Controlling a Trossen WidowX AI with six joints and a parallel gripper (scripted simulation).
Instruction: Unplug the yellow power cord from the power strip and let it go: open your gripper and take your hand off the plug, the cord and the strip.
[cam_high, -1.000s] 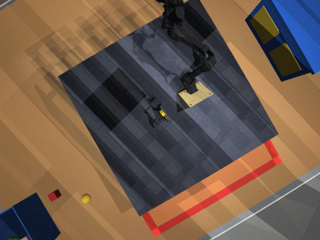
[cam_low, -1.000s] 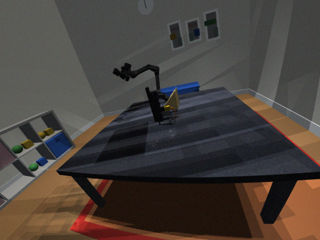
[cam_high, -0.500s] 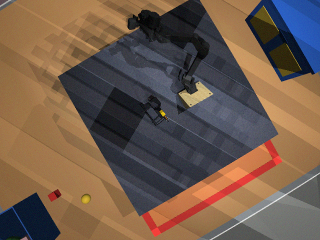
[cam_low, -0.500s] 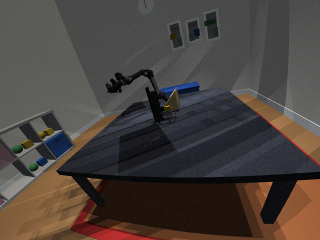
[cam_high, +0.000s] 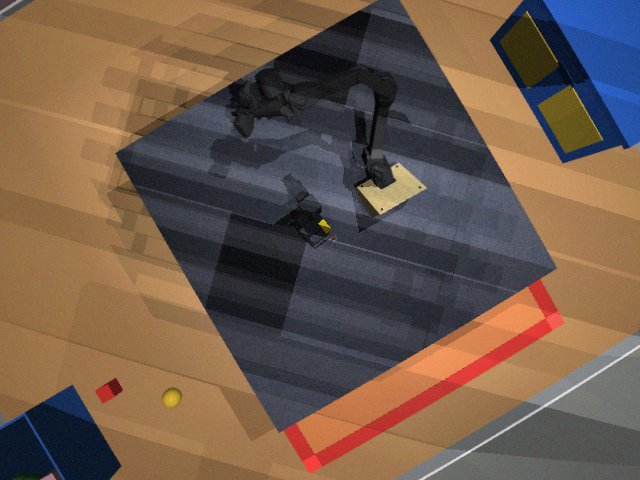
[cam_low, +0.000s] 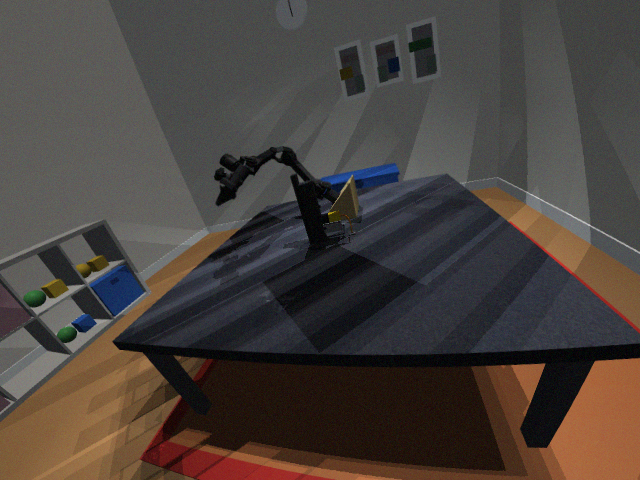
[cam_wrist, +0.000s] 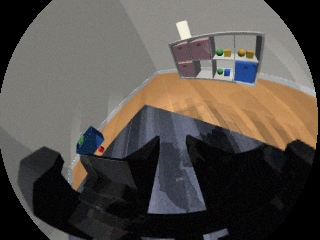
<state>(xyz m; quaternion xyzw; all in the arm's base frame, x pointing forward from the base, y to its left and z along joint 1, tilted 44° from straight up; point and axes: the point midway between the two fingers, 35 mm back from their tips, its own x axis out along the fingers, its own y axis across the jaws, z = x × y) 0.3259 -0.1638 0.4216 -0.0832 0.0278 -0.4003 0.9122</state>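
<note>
Now: the yellow plug 45 cm to the left of my gripper tip, 15 cm below it and 7 cm behind it.
</note>
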